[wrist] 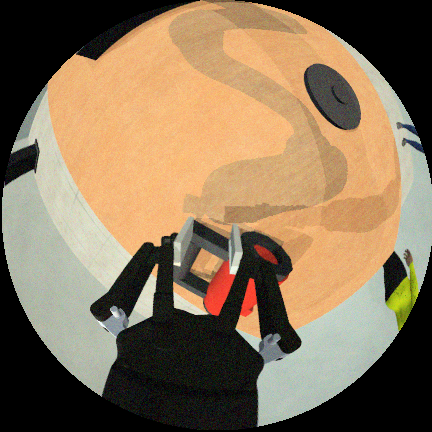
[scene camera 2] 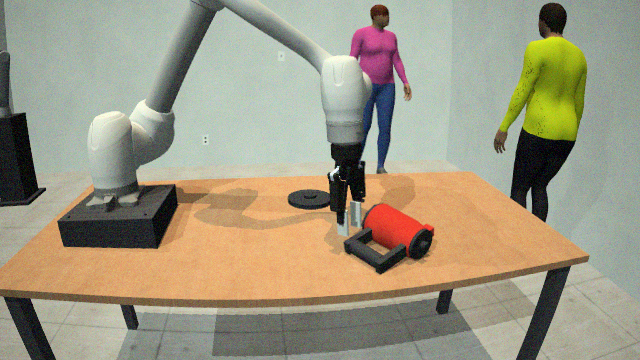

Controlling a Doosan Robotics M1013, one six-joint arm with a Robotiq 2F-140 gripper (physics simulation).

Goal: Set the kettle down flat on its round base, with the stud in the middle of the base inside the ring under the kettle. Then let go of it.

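The red kettle [scene camera 2: 395,227] [wrist: 222,290] lies on its side on the table, right of the gripper in the scene view. Its black handle [scene camera 2: 367,254] [wrist: 210,234] points toward the table's front edge. The dark ring under the kettle [wrist: 285,260] shows at its end in the wrist view. The round black base [scene camera 2: 300,200] [wrist: 322,97] lies flat behind and left of the kettle, its stud [scene camera 2: 310,193] [wrist: 341,93] in the middle. My gripper [scene camera 2: 349,222] [wrist: 211,229] points down, partly open and empty, its pale fingertips apart, close beside the kettle and handle. Whether a fingertip touches them is unclear.
The wooden table [scene camera 2: 225,265] [wrist: 140,125] carries the arm's black mounting block [scene camera 2: 110,232] at the left. One person in pink [scene camera 2: 377,57] stands behind the table, and one in yellow [scene camera 2: 557,90] [wrist: 402,300] stands at its right. A dark pedestal [scene camera 2: 17,160] stands at the far left.
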